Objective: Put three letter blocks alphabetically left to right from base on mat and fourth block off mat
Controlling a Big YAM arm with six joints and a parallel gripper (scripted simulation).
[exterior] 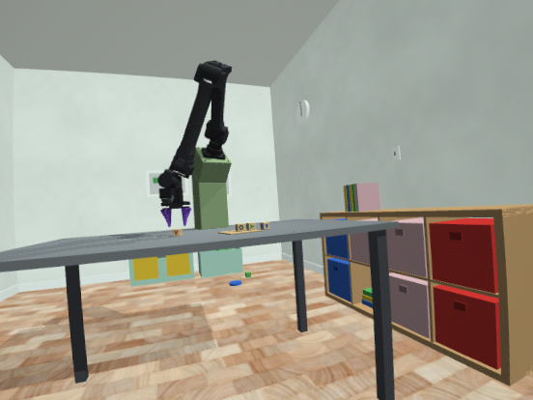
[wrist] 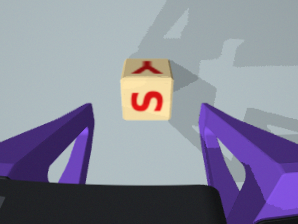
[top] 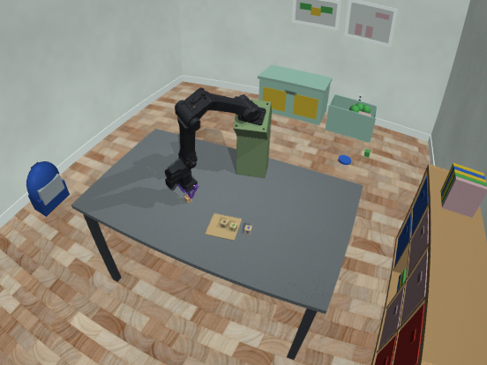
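My hand is 90 mm short of the wooden block, 240 mm to the right of it and 30 mm above it. The rest, counted from my hand: mat 90 mm ahead, 240 mm to the left, 50 mm below.
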